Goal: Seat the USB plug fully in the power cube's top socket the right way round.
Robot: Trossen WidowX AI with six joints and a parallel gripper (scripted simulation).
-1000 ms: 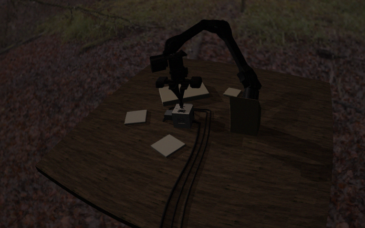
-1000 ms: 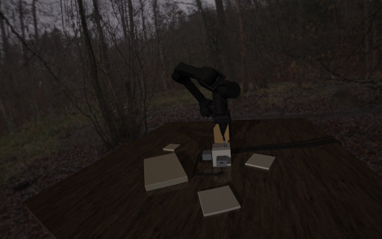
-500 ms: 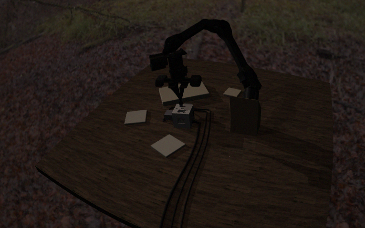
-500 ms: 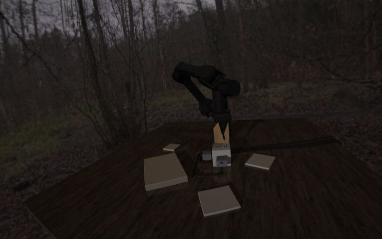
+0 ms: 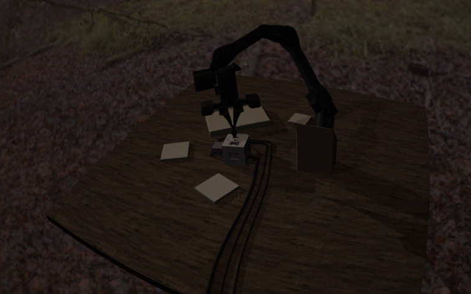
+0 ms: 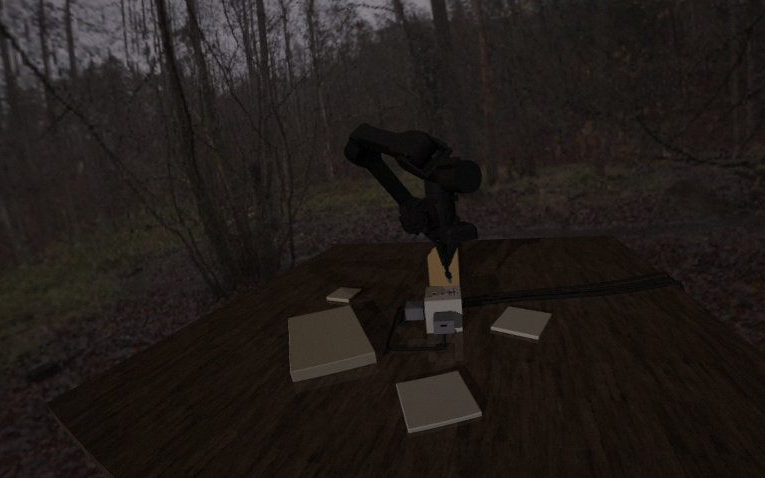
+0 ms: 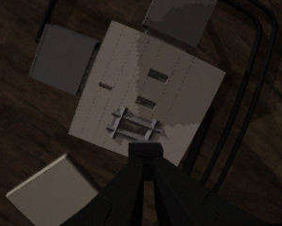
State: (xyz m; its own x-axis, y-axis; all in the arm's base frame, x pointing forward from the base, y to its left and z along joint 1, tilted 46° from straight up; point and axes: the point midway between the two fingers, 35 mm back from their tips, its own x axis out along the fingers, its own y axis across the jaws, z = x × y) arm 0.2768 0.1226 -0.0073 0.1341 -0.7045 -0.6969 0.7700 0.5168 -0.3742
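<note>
My gripper tip is 10 mm above the dark USB plug. From my gripper tip the other things lie so: thick slab (230 mm to the right, 150 mm ahead, 120 mm below); then USB socket (60 mm below, 10 mm to the left); then flat pale tile (250 mm ahead, 130 mm below, 50 mm to the left).
</note>
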